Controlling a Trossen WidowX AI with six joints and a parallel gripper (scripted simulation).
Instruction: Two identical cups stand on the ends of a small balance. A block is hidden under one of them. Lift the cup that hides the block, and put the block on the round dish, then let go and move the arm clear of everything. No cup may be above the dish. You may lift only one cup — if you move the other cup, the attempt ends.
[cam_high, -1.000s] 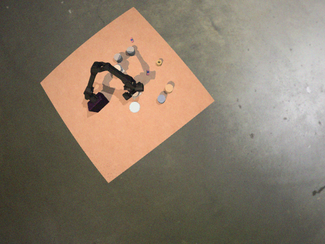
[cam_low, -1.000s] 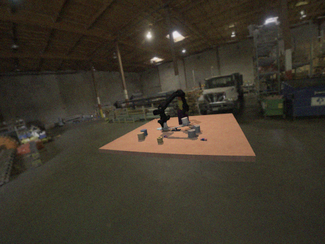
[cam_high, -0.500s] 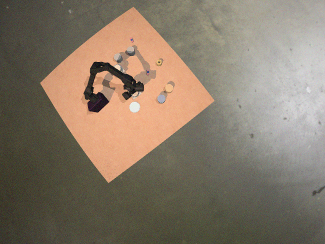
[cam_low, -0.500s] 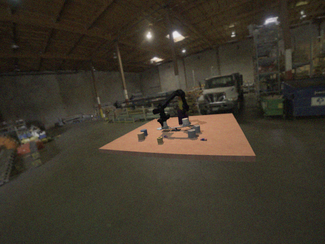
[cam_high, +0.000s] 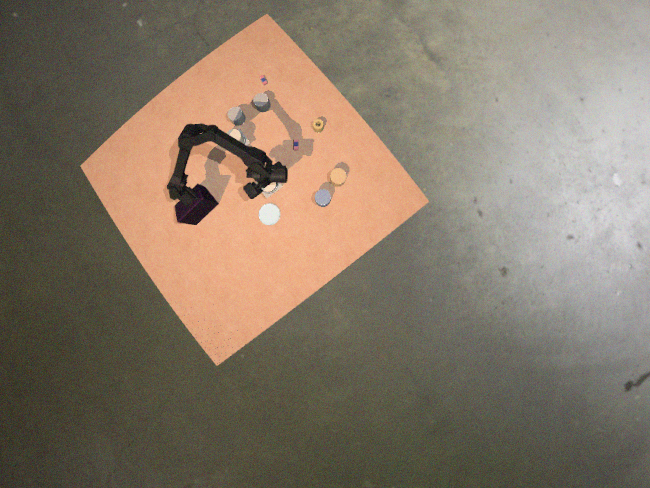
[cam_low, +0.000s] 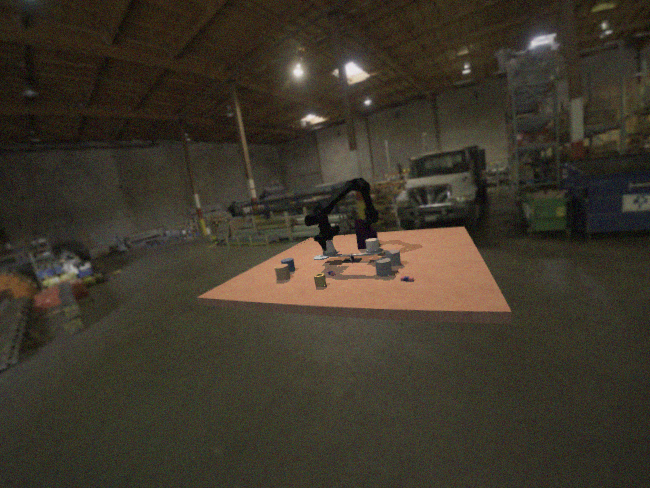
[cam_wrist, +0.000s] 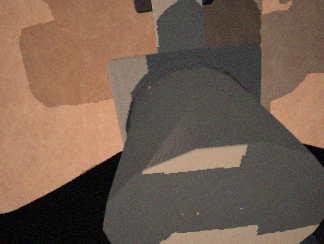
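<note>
Right now the teal block is 10 mm to the left of my gripper tip and 10 mm below it. Round my gripper tip: cup 20 mm to the right, 10 mm above; balance beam 20 mm ahead, 130 mm to the left, 40 mm below; round pale dish 100 mm behind, 80 mm to the right, 70 mm below.
</note>
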